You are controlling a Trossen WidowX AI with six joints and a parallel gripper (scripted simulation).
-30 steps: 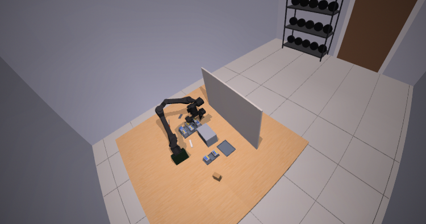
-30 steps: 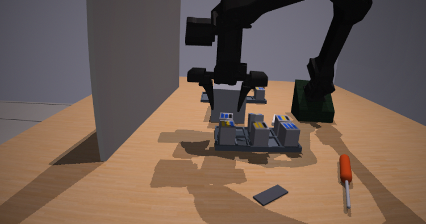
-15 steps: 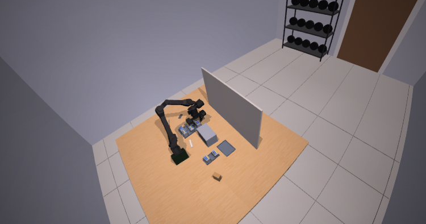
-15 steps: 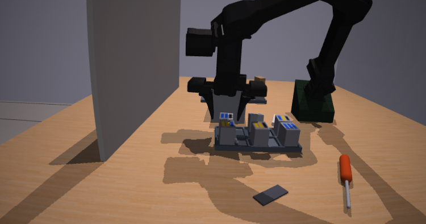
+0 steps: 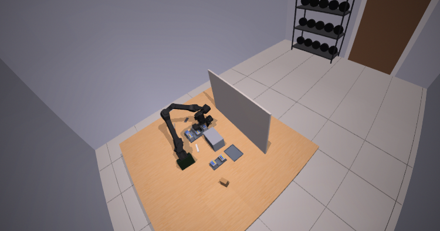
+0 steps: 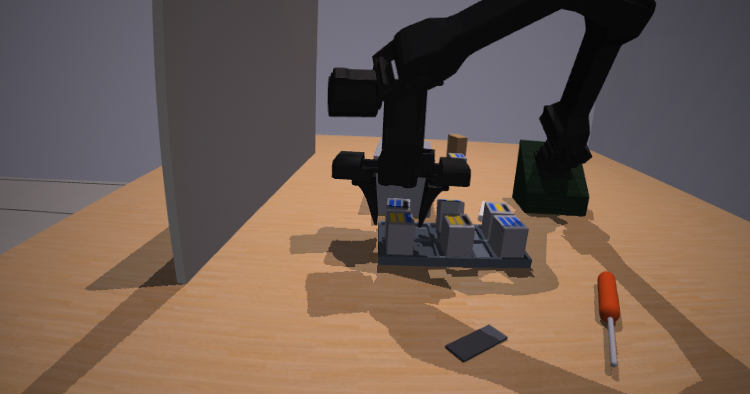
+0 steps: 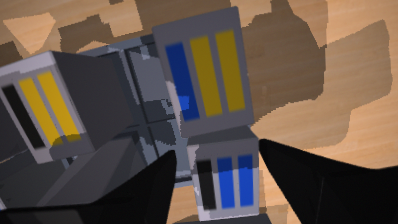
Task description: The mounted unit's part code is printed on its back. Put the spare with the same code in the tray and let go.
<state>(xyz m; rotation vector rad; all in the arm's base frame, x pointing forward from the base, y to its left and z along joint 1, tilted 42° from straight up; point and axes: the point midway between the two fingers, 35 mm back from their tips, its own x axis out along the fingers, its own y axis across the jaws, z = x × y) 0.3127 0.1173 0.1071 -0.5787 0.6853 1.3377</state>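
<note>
My gripper tip is 20 mm below the grey spare. Round my gripper tip: grey wall panel (220 mm ahead, 200 mm to the right, 200 mm above); then brown block (210 mm behind, 500 mm to the right, 10 mm above); then dark tray (20 mm ahead, 360 mm to the right, 20 mm below).
</note>
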